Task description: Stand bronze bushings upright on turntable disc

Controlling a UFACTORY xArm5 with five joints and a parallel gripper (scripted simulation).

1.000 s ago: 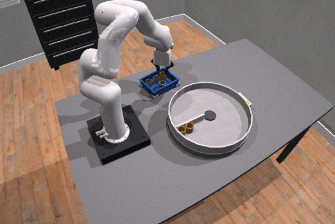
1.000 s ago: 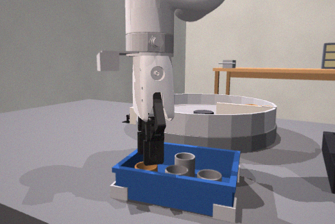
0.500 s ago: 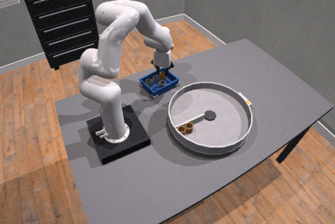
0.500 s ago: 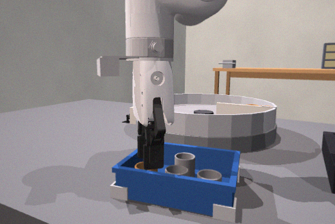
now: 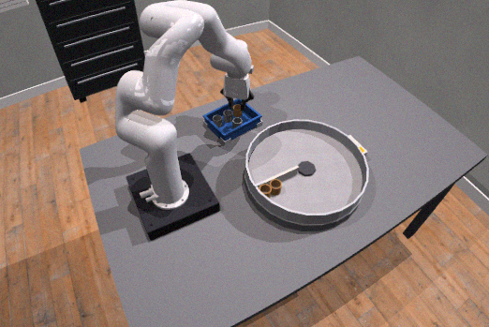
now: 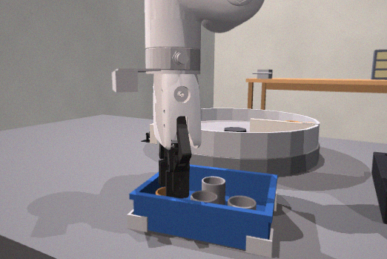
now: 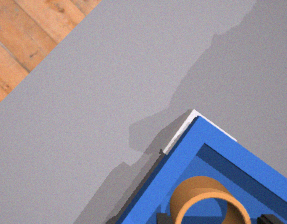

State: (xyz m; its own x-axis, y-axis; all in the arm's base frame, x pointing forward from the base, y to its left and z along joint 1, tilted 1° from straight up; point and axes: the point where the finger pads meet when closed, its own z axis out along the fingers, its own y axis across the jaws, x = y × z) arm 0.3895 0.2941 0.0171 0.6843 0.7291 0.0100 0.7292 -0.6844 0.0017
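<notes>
Now: the blue crate 4 cm behind my hand, 4 cm to the right of it and 4 cm below it. Round my hand: turntable disc 7 cm ahead, 41 cm to the right, 1 cm below.
</notes>
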